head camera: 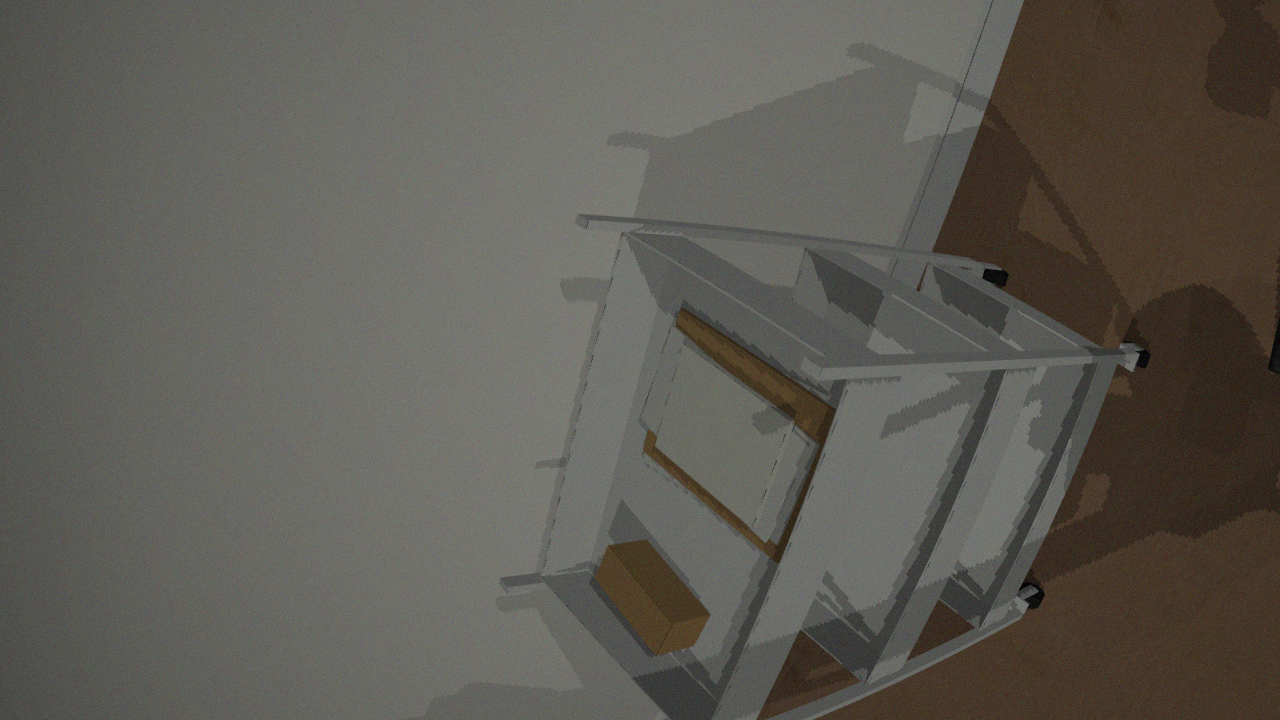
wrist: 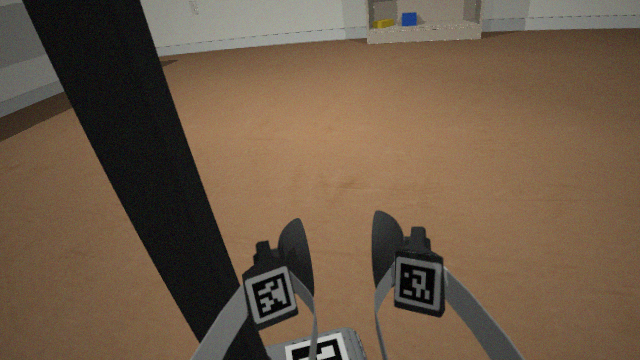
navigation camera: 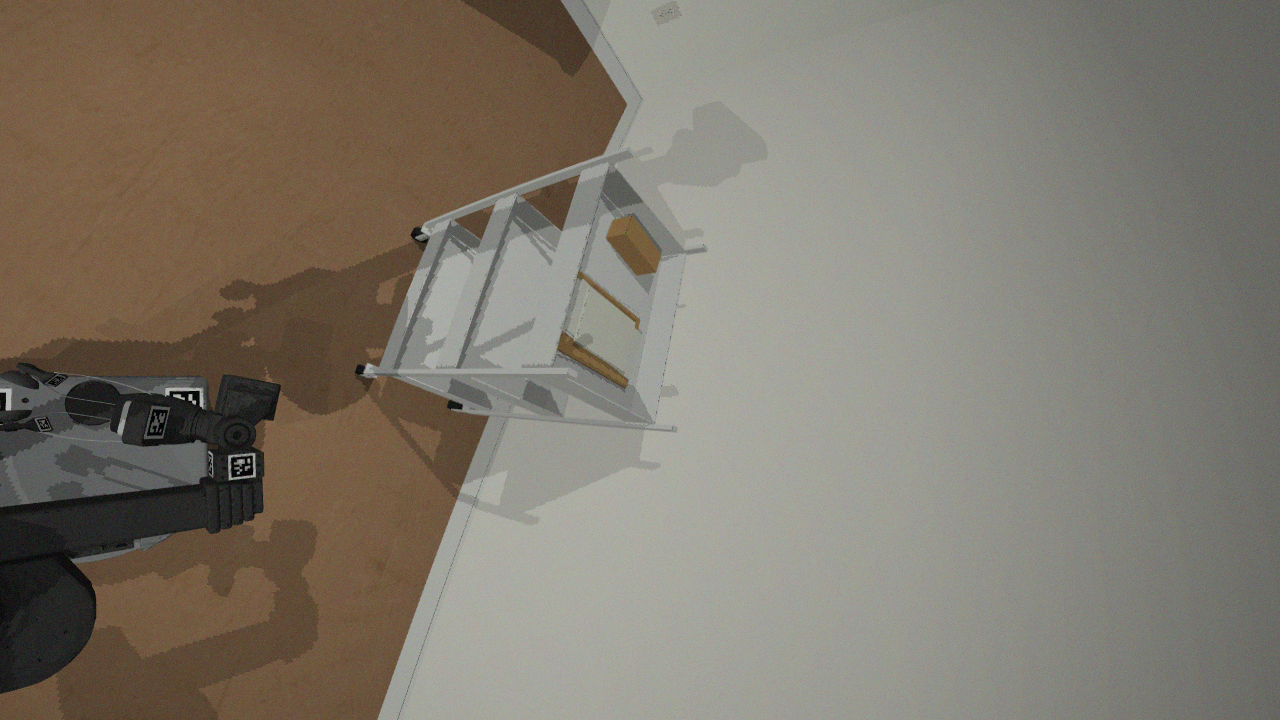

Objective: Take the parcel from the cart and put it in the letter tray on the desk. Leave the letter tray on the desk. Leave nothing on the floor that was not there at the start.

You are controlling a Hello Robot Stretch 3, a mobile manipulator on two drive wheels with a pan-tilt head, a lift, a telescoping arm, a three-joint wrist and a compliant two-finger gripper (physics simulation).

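Pixels of known places: gripper, between the fingertips: (wrist: 340, 241); robot's base, origin of its link: (navigation camera: 95, 400).
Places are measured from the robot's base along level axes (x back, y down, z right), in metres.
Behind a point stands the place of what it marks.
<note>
The parcel, taken to be the brown box (head camera: 648, 598) {x -0.327, y -0.715, z 0.790 m} (navigation camera: 633, 243) {x -0.332, y -0.714, z 0.779 m}, lies on the top shelf of the grey-white cart (head camera: 805, 555) {x -0.232, y -0.702, z 0.587 m} (navigation camera: 559, 277) {x -0.227, y -0.691, z 0.585 m}, near one end. A flat brown-rimmed piece (head camera: 760, 371) {x -0.082, y -0.673, z 0.691 m} (navigation camera: 604, 362) {x -0.084, y -0.673, z 0.737 m} with a pale sheet or panel on it lies beside the parcel on the same shelf, a gap between them. My gripper (wrist: 340, 241) {x -0.027, y -0.350, z -0.094 m} is open, with bare floor showing between its fingertips in the wrist view. It is folded in over my base, away from the cart and the parcel. No desk or letter tray on a desk shows in these views.
The cart stands on casters close to the pale wall (navigation camera: 895, 358) {x -0.093, y -1.185, z 1.075 m}. In the wrist view, a low beige shelf unit (wrist: 425, 36) {x -1.209, y -0.034, z -2.255 m} at the far wall holds a blue block (wrist: 409, 19) {x -1.144, y -0.146, z -2.381 m} and a yellow thing (wrist: 384, 23) {x -0.982, y -0.129, z -2.465 m}. My black mast (wrist: 125, 150) {x 0.069, y -0.418, z -0.116 m} crosses the left side.
</note>
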